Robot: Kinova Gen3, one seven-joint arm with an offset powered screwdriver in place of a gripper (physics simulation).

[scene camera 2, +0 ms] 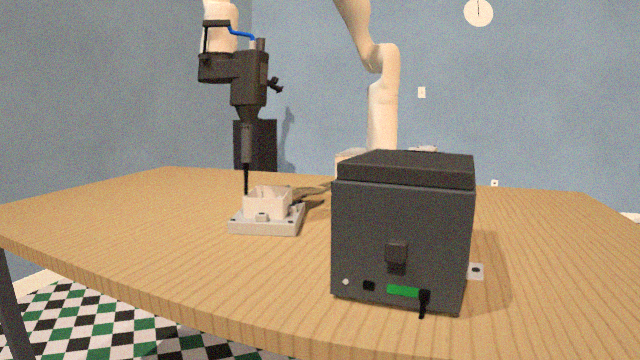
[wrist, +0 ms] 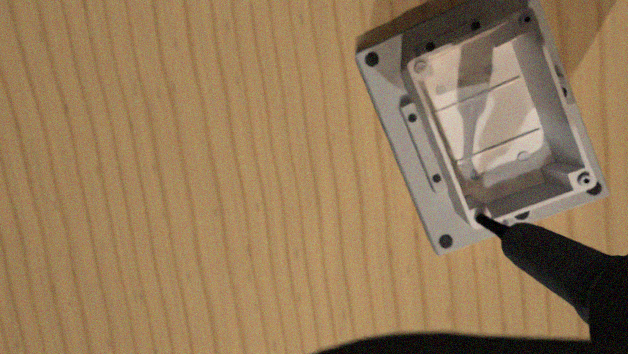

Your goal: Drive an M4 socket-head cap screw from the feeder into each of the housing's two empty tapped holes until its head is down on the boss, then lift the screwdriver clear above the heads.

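The pale housing [scene camera 2: 262, 206] [wrist: 555, 115] sits open side up on a grey fixture plate [scene camera 2: 264, 229] [wrist: 382, 95]. My screwdriver [scene camera 2: 246, 193] [wrist: 480, 218] points down, with its thin black bit at the housing's near-left corner boss in the wrist view. The tip covers that boss, so I cannot tell whether a screw is under it or how deep one sits. The lower-right boss [wrist: 585, 180] shows a ring with a dark centre. The upper-left boss [wrist: 421, 66] shows a round grey shape, and the upper-right boss [wrist: 526, 19] has a dark centre in shadow.
A dark grey box [scene camera 2: 402, 225], which looks like the feeder, stands near the table's front edge, right of the fixture, with a small light bracket [scene camera 2: 476, 271] at its right side. The arm's base [scene camera 2: 350, 155] is behind it. Low clamp strips and dark bolts surround the housing.
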